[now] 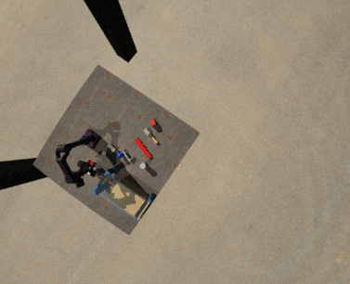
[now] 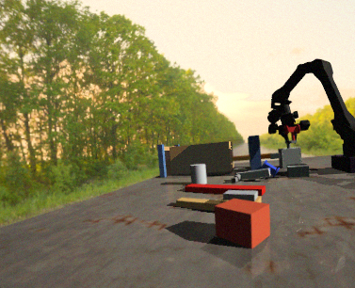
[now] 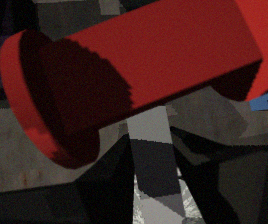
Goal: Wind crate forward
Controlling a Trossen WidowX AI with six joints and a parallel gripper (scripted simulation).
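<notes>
Right now the red knob is 3 cm to the left of my gripper tip and 5 cm above it. From my gripper tip the other things lie so: winch handle with red grip: 1 cm to the right, 2 cm above; then dark block: 3 cm ahead, 19 cm to the left, 9 cm below; then winch: 1 cm behind, 8 cm to the right, 8 cm below.
</notes>
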